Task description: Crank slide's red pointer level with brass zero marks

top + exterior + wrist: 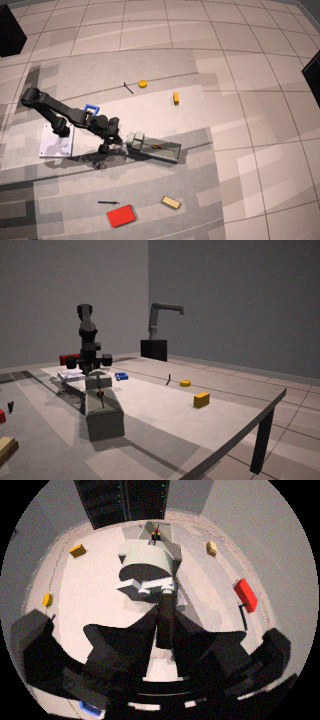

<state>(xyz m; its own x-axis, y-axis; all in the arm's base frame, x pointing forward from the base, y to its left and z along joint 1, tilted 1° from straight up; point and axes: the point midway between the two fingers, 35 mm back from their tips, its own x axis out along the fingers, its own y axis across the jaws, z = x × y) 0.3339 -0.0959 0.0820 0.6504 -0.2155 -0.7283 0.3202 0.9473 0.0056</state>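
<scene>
Right now the dark crank handle is 20 mm behind my gripper tip, 10 mm to the left of it and 20 mm above it. Round my gripper tip: blue block 200 mm behind, 240 mm to the left, 70 mm below; then red plate 30 mm behind, 360 mm to the right, 70 mm below; then red pointer 190 mm ahead, 30 mm to the right.
</scene>
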